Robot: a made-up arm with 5 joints. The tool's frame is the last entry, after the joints. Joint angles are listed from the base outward. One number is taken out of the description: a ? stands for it. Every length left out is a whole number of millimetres.
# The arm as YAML. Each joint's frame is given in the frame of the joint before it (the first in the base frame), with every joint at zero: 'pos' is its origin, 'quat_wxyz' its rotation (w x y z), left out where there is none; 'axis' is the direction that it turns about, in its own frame. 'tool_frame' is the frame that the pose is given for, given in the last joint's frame.
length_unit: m
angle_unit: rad
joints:
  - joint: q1
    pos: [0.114, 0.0, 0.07]
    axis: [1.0, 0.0, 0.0]
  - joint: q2
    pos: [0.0, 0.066, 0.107]
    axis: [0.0, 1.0, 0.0]
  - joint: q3
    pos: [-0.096, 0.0, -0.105]
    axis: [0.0, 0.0, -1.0]
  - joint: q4
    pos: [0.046, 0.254, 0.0]
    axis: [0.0, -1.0, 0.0]
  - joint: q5
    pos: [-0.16, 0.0, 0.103]
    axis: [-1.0, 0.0, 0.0]
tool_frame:
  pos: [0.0, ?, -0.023]
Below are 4 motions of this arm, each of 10 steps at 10 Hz.
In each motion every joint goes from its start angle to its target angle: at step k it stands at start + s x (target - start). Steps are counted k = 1, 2, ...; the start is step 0. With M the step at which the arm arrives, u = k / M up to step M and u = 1 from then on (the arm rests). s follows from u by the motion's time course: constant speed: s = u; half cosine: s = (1 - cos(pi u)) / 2; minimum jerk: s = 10 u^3 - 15 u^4 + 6 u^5.
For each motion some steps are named. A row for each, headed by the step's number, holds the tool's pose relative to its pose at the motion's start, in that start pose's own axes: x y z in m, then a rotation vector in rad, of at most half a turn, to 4 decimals.
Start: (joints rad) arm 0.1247 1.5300 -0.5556 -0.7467 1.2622
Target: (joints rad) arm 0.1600 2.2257 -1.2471 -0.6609 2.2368
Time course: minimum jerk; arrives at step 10
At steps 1, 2, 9, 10:
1: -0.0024 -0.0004 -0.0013 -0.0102 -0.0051 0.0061
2: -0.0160 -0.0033 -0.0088 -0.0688 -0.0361 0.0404
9: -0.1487 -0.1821 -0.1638 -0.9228 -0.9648 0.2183
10: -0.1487 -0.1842 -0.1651 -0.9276 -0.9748 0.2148

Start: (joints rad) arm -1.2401 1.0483 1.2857 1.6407 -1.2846
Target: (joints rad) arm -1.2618 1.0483 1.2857 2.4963 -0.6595
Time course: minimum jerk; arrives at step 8
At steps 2, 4, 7, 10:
2: -0.0163 -0.0164 -0.0110 -0.0666 -0.0276 0.0853
4: -0.0577 -0.0928 -0.0538 -0.3163 -0.1824 0.3947
7: -0.0566 -0.1983 -0.1012 -0.5923 -0.4744 0.7242
10: -0.0556 -0.2017 -0.1026 -0.6005 -0.4860 0.7340

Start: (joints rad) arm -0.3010 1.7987 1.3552 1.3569 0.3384
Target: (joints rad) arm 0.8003 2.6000 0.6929 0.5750 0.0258
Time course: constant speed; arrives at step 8
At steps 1, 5, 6, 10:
1: -0.0290 -0.0705 0.0304 0.2191 0.0320 0.1778
5: -0.0342 -0.3971 -0.0390 0.8351 0.0909 1.0457
6: -0.0030 -0.4599 -0.0932 0.9009 0.0819 1.2916
10: 0.0895 -0.5382 -0.2124 0.8922 0.0263 1.7872

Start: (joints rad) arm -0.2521 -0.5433 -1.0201 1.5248 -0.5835
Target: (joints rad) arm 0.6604 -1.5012 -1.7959 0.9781 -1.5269
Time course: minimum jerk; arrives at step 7
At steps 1, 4, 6, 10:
1: -0.0051 -0.0045 0.0027 0.0283 -0.0061 0.0164
4: -0.1258 -0.2059 0.0593 0.5209 0.2073 0.4363
6: -0.1370 -0.3190 0.1103 0.5760 0.5394 0.4369
10: -0.1362 -0.3245 0.1145 0.5751 0.5619 0.4264

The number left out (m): 0.098
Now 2 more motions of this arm.
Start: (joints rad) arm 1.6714 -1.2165 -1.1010 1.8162 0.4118
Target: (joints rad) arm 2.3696 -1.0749 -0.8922 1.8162 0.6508
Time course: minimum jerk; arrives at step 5
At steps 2, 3, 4, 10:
2: 0.0138 0.0219 -0.1167 -0.3591 -0.0407 -0.0309
3: 0.0402 0.0059 -0.2495 -0.7695 -0.0842 -0.0821
4: 0.0648 -0.0305 -0.3349 -1.0589 -0.1125 -0.1297
10: 0.0708 -0.0412 -0.3524 -1.1232 -0.1184 -0.1417

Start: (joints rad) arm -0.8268 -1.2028 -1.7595 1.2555 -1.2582
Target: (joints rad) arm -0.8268 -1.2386 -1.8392 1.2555 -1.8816
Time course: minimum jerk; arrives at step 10
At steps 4, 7, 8, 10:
4: -0.0060 0.0062 0.0284 0.2185 0.0185 0.0017
7: -0.0138 0.0059 0.0749 0.5760 0.0494 -0.0041
8: -0.0151 0.0043 0.0839 0.6483 0.0556 -0.0066
10: -0.0157 0.0032 0.0888 0.6882 0.0590 -0.0082

